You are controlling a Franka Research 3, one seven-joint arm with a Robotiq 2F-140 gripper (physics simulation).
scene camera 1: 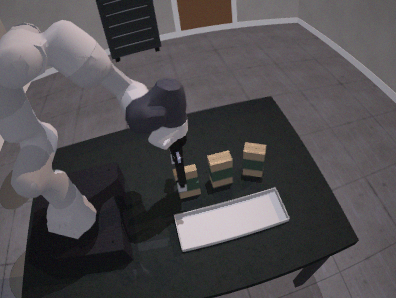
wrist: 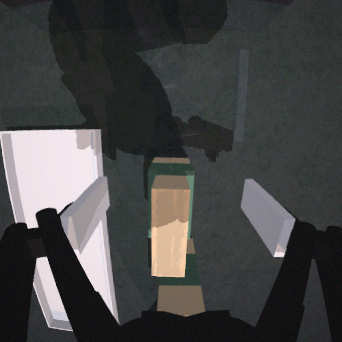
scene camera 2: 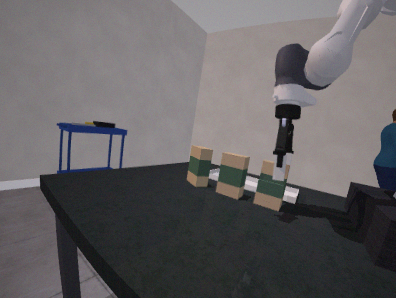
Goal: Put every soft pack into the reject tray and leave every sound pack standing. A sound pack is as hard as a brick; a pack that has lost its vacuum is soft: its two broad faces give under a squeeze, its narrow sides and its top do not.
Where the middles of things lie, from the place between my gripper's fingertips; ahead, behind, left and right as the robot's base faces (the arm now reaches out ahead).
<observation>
My hand is 17 cm short of the white reject tray point(scene camera 1: 211, 225), 15 cm to the left of it and 9 cm above it.
</observation>
